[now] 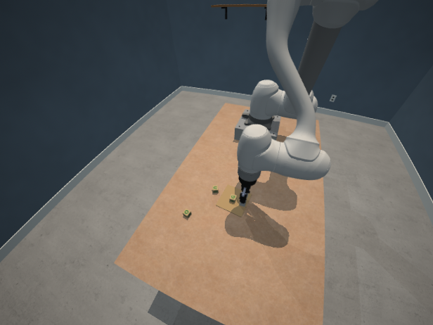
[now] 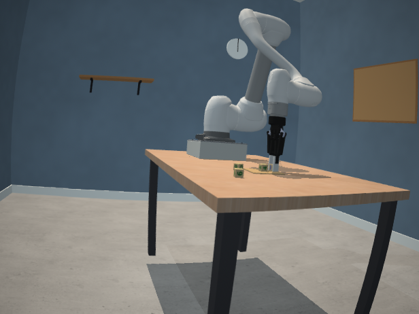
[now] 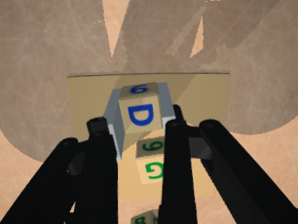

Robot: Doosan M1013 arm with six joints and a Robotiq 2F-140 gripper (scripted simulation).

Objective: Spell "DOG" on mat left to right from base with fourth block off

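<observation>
Right now my hand is 2 cm above the D block. Also, from my hand: G block: 5 cm to the right, 2 cm below, 1 cm ahead; tan mat: 5 cm to the right, 4 cm below.
</observation>
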